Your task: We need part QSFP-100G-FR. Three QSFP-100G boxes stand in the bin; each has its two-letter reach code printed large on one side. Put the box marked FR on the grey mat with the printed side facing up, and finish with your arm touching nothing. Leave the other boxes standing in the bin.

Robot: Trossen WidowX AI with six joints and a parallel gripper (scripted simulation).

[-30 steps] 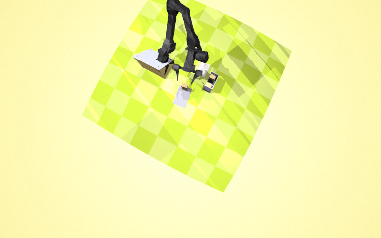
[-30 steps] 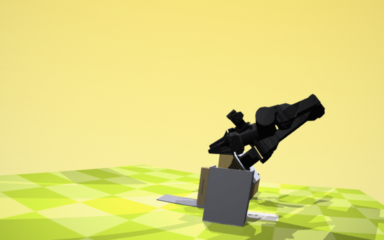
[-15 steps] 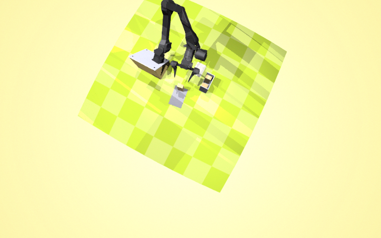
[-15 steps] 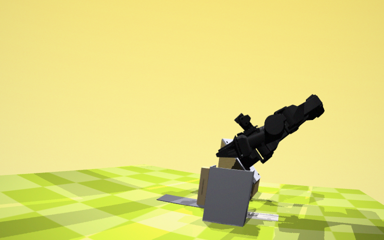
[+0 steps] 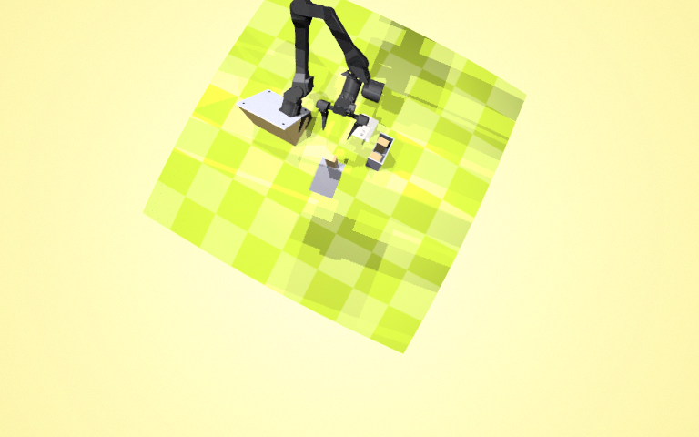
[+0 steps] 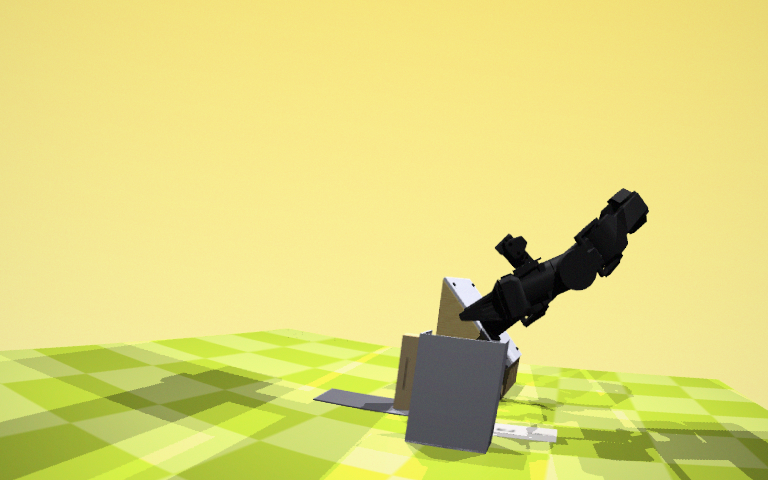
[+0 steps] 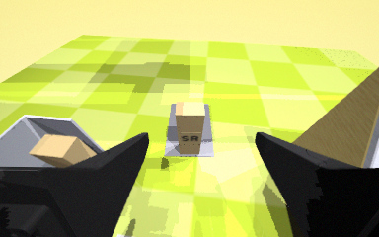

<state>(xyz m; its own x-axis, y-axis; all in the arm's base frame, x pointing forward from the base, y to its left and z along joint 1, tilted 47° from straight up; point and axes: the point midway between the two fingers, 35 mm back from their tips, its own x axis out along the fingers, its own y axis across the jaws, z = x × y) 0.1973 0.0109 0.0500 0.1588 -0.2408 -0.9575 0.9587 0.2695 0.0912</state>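
The grey mat is 40 mm ahead of my gripper tip, 120 mm to the right of it and 160 mm below it. Round my gripper tip: thin white slab 50 mm ahead, 140 mm to the left, 160 mm below.
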